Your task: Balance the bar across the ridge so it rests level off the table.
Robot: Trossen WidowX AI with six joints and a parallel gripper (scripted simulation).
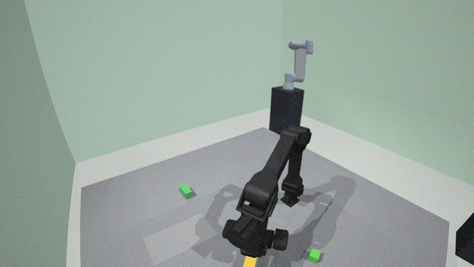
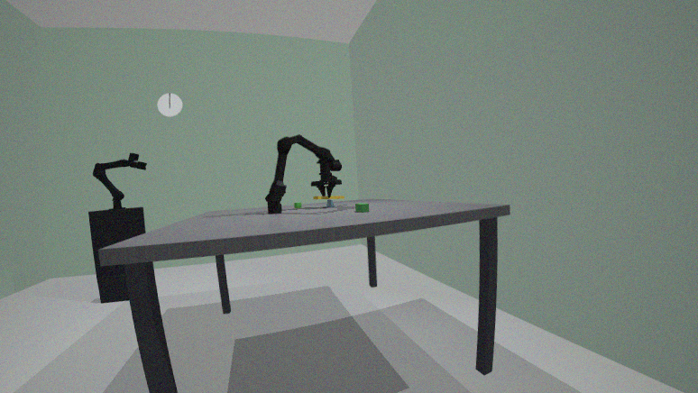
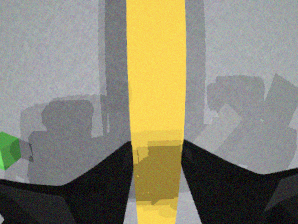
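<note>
The yellow bar is 2 cm ahead of my gripper tip and 2 cm to the left of it.
</note>
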